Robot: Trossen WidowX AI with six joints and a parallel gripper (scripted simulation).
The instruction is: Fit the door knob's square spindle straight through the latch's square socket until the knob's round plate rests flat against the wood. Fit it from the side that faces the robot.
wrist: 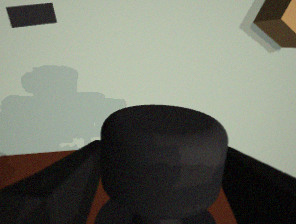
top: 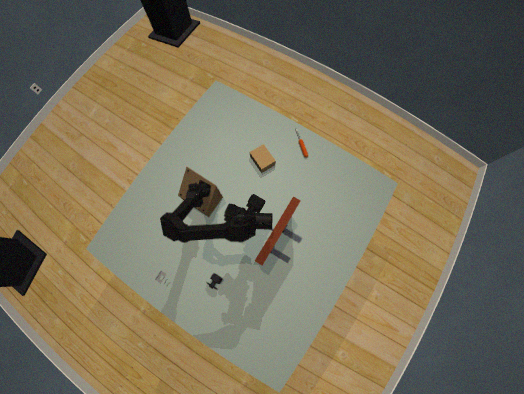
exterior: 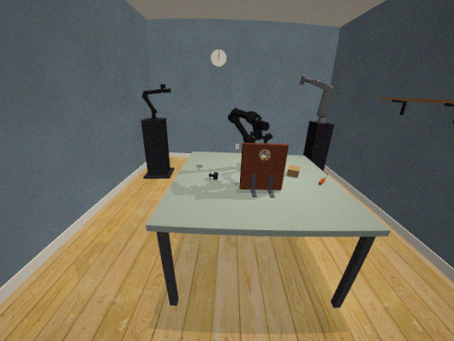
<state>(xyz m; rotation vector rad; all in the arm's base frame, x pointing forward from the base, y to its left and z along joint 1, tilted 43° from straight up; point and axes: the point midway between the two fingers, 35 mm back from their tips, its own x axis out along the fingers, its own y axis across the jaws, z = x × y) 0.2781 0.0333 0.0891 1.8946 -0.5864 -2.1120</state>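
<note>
The dark door knob lies 4 cm ahead of my hand, 1 cm to the left of it and 3 cm below it. From my hand the other things lie so: wooden block (12 cm behind, 35 cm to the left, 26 cm below).
</note>
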